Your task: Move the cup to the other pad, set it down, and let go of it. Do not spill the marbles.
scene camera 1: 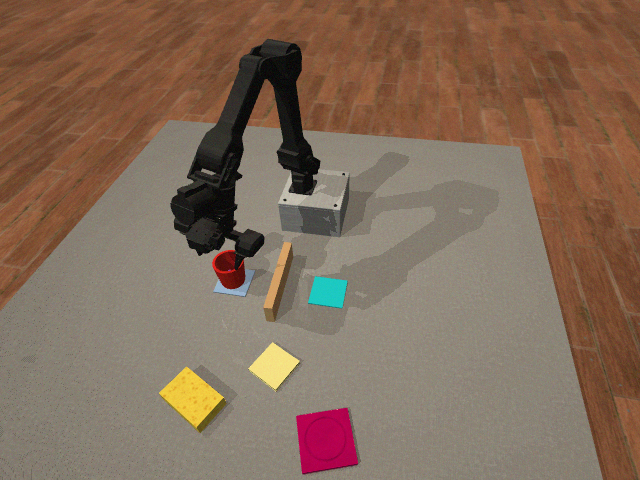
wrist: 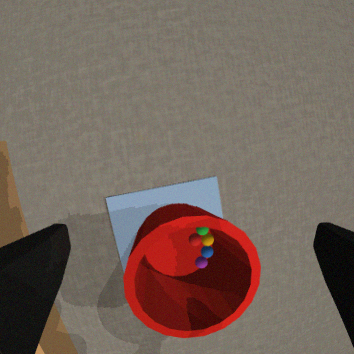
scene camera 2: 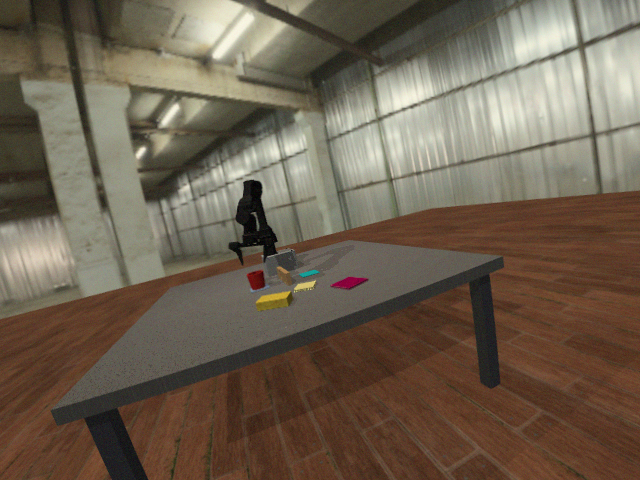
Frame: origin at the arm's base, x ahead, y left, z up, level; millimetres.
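Seen in the pictures: gripper, between the fingertips: (scene camera 1: 218, 261) (wrist: 195, 238) (scene camera 2: 253, 264); arm's base, origin of its link: (scene camera 1: 303, 186) (scene camera 2: 271, 254).
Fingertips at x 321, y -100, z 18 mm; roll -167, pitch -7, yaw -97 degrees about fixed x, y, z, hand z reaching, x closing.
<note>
Pixels of each thing's top centre, then the offset from my fingertips to it. "pt": a spot on its surface instead.
- red cup, centre of its top: (wrist: 194, 283) (scene camera 1: 227, 261) (scene camera 2: 254, 272) dx -40, dy -4, dz -43 mm
- light blue pad, centre of its top: (wrist: 171, 239) (scene camera 1: 234, 280) dx -39, dy +0, dz -115 mm
- cyan pad, centre of its top: (scene camera 1: 328, 291) (scene camera 2: 309, 273) dx -61, dy +235, dz -115 mm
- upright wooden bar, a spot on its surface: (wrist: 11, 215) (scene camera 2: 284, 279) pt dx -3, dy +112, dz -98 mm
- pale yellow square, a spot on its surface: (scene camera 1: 273, 365) (scene camera 2: 305, 285) pt dx +156, dy +173, dz -108 mm
- yellow sponge, centre of its top: (scene camera 1: 191, 395) (scene camera 2: 273, 296) dx +262, dy +43, dz -88 mm
- magenta square, a spot on its surface: (scene camera 1: 326, 439) (scene camera 2: 349, 281) pt dx +268, dy +315, dz -110 mm
The red cup (scene camera 1: 225, 279) (scene camera 2: 255, 280) (wrist: 162, 256) stands upright on the light blue pad (scene camera 1: 248, 282) (wrist: 165, 193). Several coloured marbles (wrist: 207, 240) lie inside on its bottom. The cyan pad (scene camera 1: 328, 291) (scene camera 2: 309, 273) lies flat on the other side of the wooden bar, with nothing on it. My gripper (scene camera 1: 219, 260) (scene camera 2: 253, 262) (wrist: 195, 238) is wide open and empty, pointing down. In the wrist view its fingers appear to the left and right of the cup, with gaps on both sides. Its exact height against the cup rim is hard to tell.
The upright wooden bar (scene camera 1: 279, 283) (scene camera 2: 283, 275) (wrist: 11, 215) stands between the two pads. Nearer scene camera 1 are a pale yellow square (scene camera 1: 273, 365) (scene camera 2: 305, 285), a yellow sponge (scene camera 1: 190, 396) (scene camera 2: 274, 300) and a magenta square (scene camera 1: 326, 439) (scene camera 2: 349, 282). The grey base block (scene camera 1: 310, 219) is behind.
</note>
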